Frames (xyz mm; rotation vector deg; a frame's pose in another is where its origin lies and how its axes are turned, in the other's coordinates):
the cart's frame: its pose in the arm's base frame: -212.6 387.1 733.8 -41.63 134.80 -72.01
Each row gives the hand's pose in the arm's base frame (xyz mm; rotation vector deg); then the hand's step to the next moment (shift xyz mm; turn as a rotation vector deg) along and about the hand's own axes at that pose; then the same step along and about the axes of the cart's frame.
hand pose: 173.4 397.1 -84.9 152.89 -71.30 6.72
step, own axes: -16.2 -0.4 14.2 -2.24 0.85 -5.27
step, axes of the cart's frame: 3.9 21.0 -3.0 -0.13 -2.57 -5.19
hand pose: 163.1 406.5 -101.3 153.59 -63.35 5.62
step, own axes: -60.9 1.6 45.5 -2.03 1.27 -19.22
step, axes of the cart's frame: 23.2 70.7 -15.9 -3.26 -12.74 -14.22
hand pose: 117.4 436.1 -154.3 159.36 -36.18 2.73
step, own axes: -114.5 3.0 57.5 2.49 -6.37 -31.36
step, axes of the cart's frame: 72.9 96.6 -42.1 -15.13 -19.39 -20.63
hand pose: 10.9 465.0 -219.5 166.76 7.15 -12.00
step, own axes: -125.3 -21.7 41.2 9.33 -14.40 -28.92
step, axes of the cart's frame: 104.6 57.7 -59.9 -23.82 -12.96 -19.89
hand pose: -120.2 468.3 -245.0 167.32 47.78 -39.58
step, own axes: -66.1 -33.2 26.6 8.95 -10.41 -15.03
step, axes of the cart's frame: 66.3 10.8 -40.8 -16.27 -3.81 -11.63
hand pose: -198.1 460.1 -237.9 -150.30 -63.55 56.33
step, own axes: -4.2 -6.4 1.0 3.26 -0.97 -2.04
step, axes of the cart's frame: 4.0 -0.6 -6.6 -3.80 0.66 -0.91
